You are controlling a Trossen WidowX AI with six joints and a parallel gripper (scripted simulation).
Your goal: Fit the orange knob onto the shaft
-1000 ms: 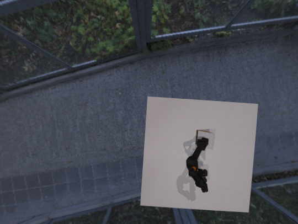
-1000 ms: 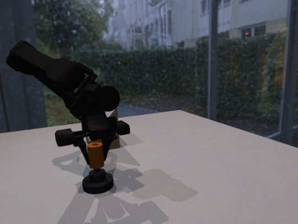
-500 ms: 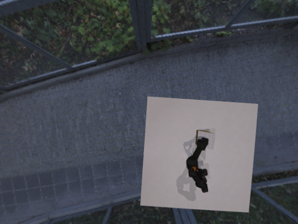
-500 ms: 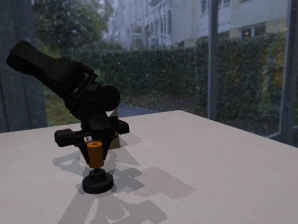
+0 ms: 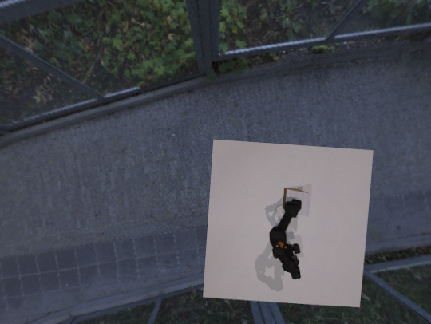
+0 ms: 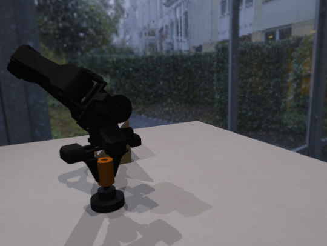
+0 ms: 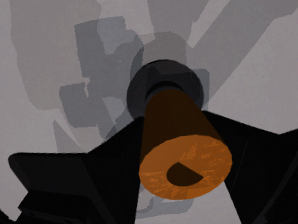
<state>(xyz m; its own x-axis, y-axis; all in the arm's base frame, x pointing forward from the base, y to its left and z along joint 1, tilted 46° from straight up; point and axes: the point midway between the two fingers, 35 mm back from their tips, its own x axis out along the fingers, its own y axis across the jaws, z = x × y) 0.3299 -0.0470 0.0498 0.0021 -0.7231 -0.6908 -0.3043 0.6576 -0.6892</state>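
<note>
My gripper tip is 4 cm above the dark round pedestal. The rest, counted from my gripper tip: orange knob 2 cm above.
</note>
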